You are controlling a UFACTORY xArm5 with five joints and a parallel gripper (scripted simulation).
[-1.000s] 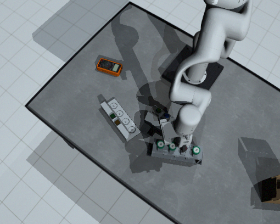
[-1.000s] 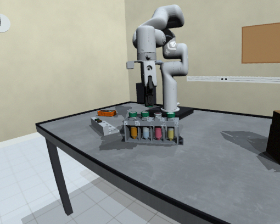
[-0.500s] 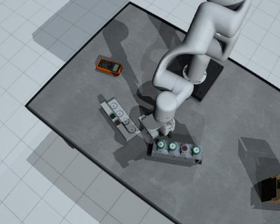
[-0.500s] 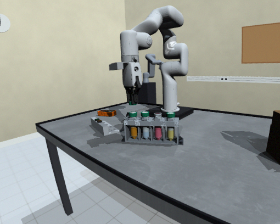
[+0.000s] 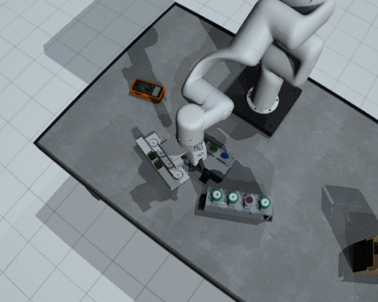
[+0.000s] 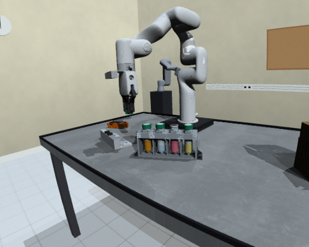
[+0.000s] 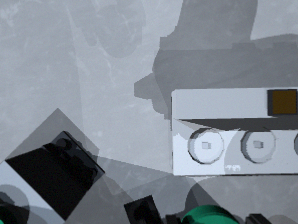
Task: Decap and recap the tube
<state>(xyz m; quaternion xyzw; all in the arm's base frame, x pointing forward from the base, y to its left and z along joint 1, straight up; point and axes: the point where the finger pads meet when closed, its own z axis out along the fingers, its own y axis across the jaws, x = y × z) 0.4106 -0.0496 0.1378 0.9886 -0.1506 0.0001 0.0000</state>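
The blue key lies 12 cm behind my hand, 7 cm to the left of it and 11 cm below it. Round my hand: tube 2's threaded neck 2 cm behind, 22 cm to the left, 6 cm below; key housing 10 cm behind, 5 cm to the left, 12 cm below; green key 12 cm behind, 2 cm to the left, 11 cm below.
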